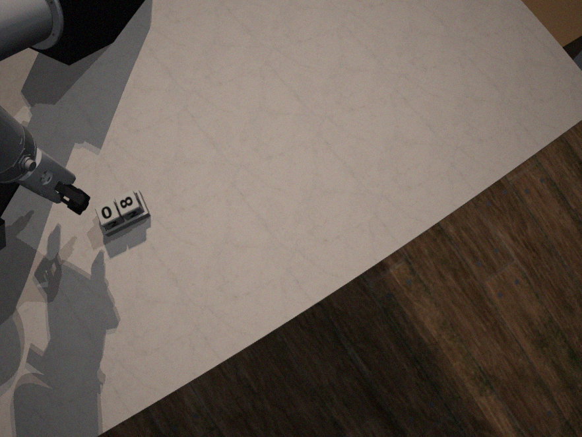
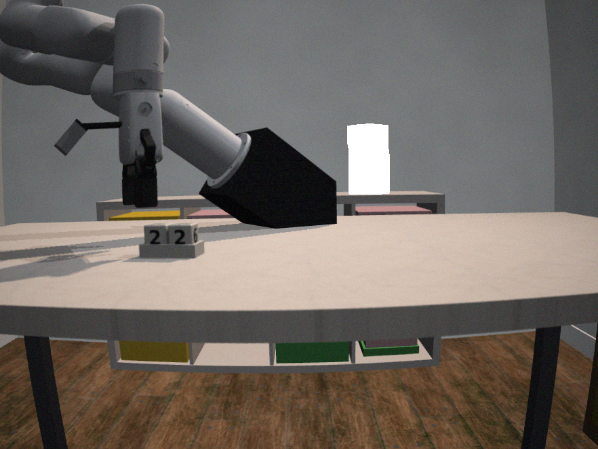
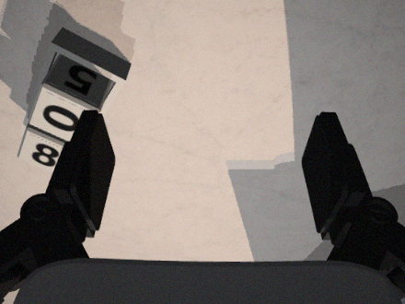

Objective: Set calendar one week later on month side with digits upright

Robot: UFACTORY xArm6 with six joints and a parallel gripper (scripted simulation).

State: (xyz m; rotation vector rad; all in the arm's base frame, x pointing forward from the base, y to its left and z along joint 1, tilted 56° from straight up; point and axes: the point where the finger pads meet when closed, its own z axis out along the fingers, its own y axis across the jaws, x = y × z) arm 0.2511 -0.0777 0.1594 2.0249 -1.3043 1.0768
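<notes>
Right now my hand is 80 mm short of the white cube, 60 mm to the right of it and 50 mm above it. From my hand the other things lie so: grey tray: 80 mm ahead, 40 mm to the left, 60 mm below.
</notes>
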